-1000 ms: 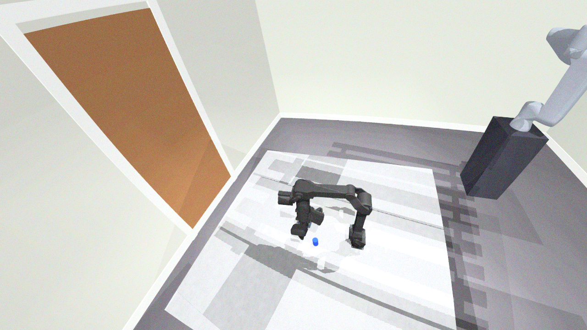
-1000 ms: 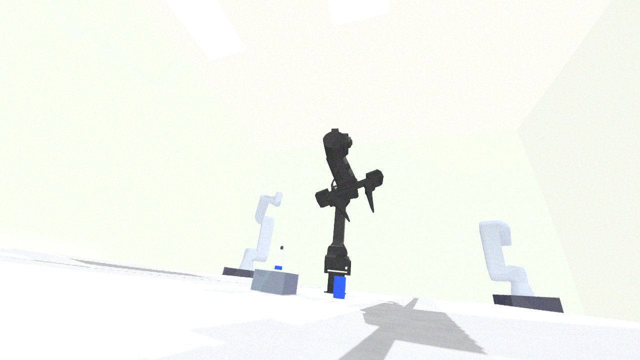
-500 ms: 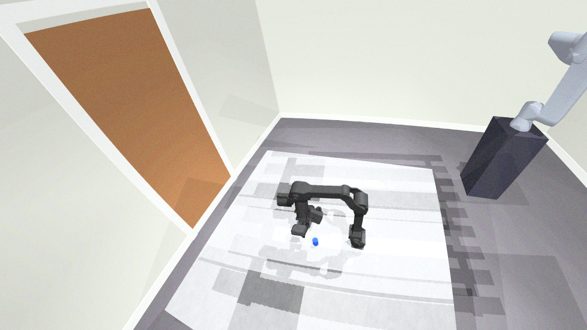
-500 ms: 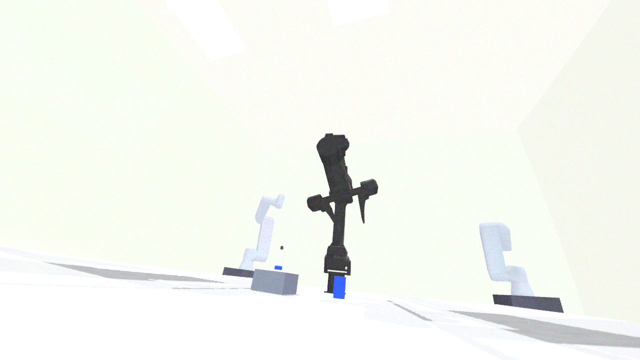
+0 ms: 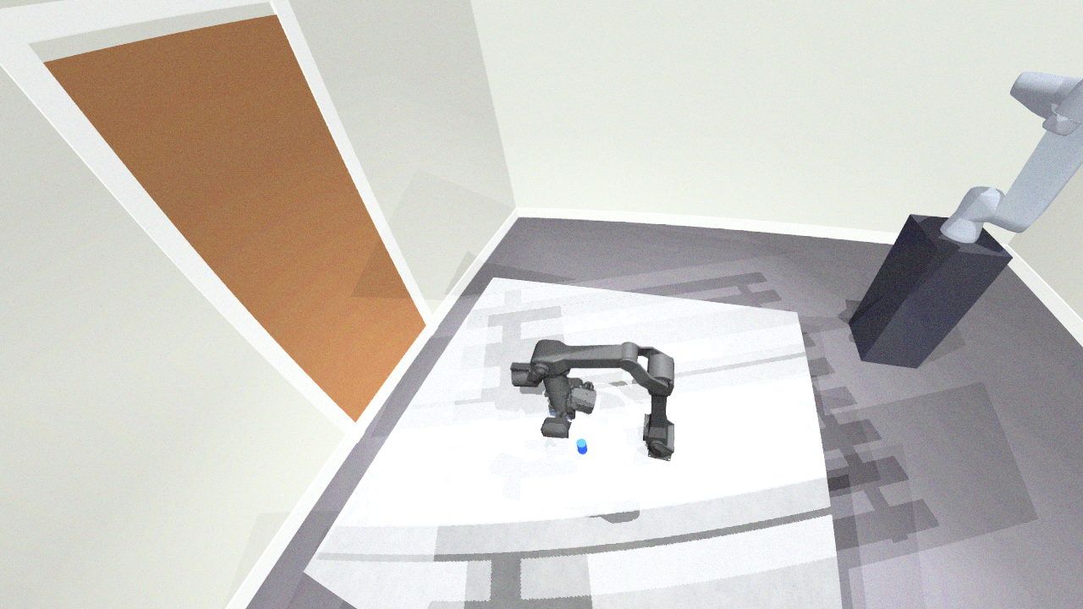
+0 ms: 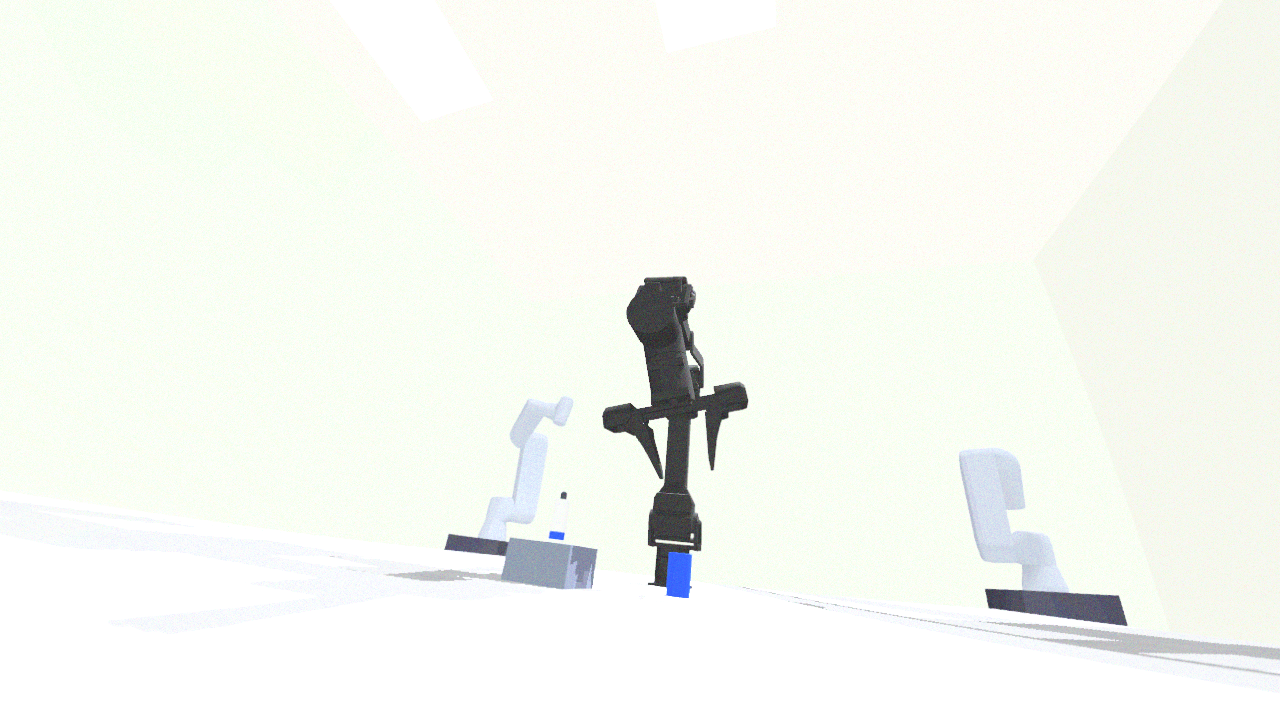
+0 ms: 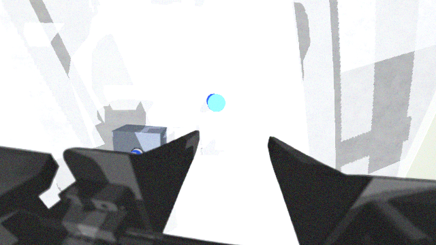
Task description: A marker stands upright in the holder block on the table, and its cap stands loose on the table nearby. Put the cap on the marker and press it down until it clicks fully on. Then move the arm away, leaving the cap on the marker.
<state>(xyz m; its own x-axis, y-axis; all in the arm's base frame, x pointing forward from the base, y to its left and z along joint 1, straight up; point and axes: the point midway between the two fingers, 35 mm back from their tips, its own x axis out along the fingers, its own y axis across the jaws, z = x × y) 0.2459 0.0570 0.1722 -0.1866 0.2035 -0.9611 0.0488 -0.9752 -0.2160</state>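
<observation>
My gripper tip is 20 mm past the blue cap, 10 mm to the left of it and 110 mm above it. The rest, counted from my gripper tip: blue marker band 70 mm ahead, 130 mm to the right, 90 mm below; grey holder block 70 mm ahead, 130 mm to the right, 120 mm below.
</observation>
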